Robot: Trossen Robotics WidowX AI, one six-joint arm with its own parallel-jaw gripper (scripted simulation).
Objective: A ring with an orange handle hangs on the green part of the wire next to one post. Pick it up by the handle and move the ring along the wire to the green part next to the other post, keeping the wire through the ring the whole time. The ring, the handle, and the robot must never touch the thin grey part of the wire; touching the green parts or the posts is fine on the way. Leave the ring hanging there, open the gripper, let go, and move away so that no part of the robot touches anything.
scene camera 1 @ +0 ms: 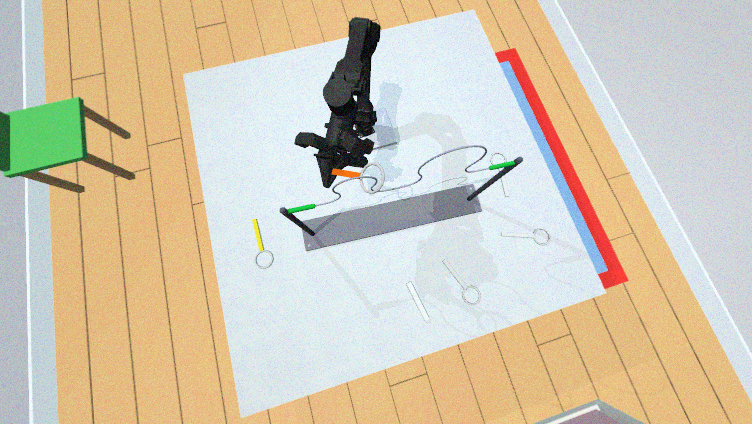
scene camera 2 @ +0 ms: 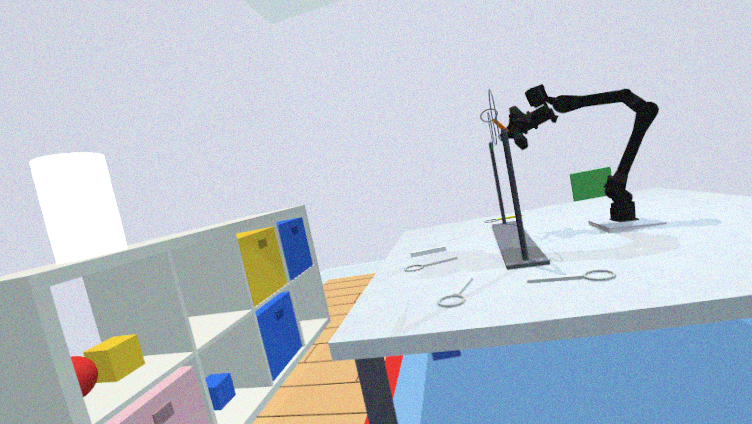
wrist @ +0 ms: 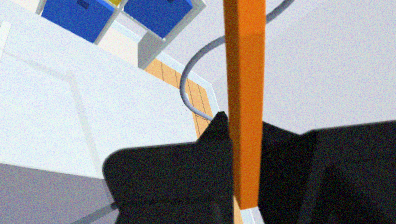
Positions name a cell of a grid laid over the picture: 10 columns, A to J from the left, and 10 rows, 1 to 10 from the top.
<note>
In view: my gripper (scene camera 1: E5).
My gripper shows as well in scene camera 2 (scene camera 2: G4) and in the wrist view (wrist: F6).
</note>
